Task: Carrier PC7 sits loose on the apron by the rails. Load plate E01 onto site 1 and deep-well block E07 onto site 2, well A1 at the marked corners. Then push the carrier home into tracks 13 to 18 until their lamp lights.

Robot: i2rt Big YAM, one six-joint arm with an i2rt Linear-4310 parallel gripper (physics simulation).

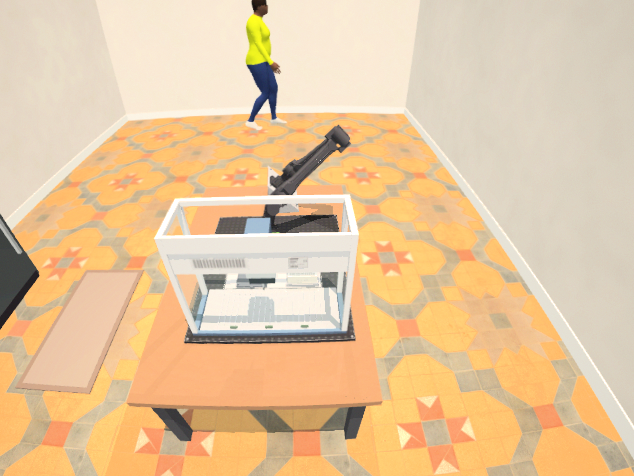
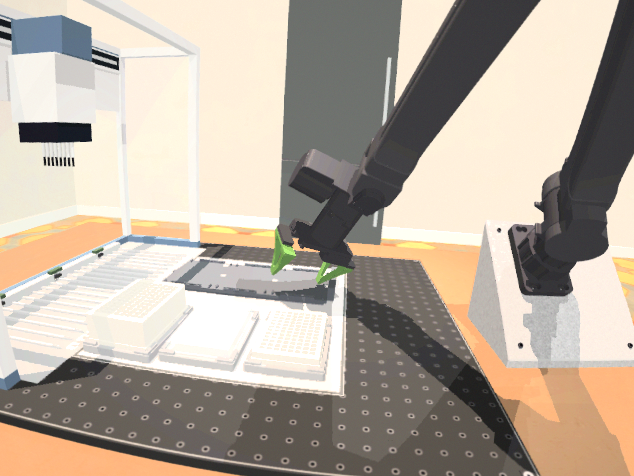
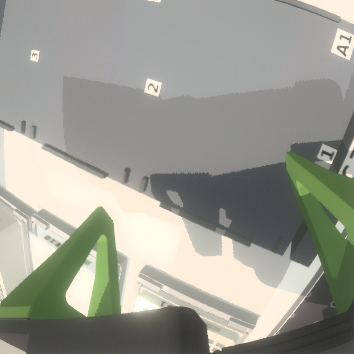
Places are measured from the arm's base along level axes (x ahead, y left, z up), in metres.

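Pixels of known places: gripper, fingertip midpoint: (image 2: 295,277) (image 3: 193,188); arm's base, link origin: (image 1: 277,186) (image 2: 537,261).
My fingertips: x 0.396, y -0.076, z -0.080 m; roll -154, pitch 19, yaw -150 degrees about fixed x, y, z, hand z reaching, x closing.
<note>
For each thing: its middle in the pictures, then the offset to it from my fingertips.
- Carrier PC7, body centre: (image 3: 85,69) (image 2: 251,276) dy -0.043, dx +0.088, dz -0.021 m
- tall white deep-well block, body centre: (image 2: 141,311) (image 1: 302,273) dy +0.166, dx +0.208, dz -0.003 m
- low white welled plate, body centre: (image 3: 170,349) (image 2: 293,334) dy +0.171, dx -0.011, dz -0.016 m
- labware, body centre: (image 3: 68,292) (image 2: 213,326) dy +0.166, dx +0.102, dz -0.016 m
- pipetting head, body centre: (image 2: 54,91) dy +0.022, dx +0.429, dz +0.313 m
Carrier PC7 (image 2: 245,279) (image 3: 210,55), a long dark grey tray with site labels 1, 2, 3 and an A1 mark, lies flat on the white apron with no labware on it. My gripper (image 2: 297,277) (image 3: 193,188) is open and empty, its green fingers above the carrier near the site 1 end. A tall white deep-well block (image 2: 158,320) (image 3: 10,245) stands farthest from the arm's base. A low white welled plate (image 2: 291,333) (image 3: 215,332) stands nearest it. Their labels are not readable now. The ribbed white tracks (image 2: 110,271) (image 1: 220,307) lie beyond the carrier; track numbers are too small to read.
A flat white piece of labware (image 2: 209,333) stands between the block and the welled plate. A white frame (image 1: 256,243) (image 2: 194,143) surrounds the tracks. A pipetting head (image 2: 56,92) hangs over them. Green blocks (image 2: 97,251) (image 1: 268,326) line the far rail. A person (image 1: 259,46) is behind the arm.
</note>
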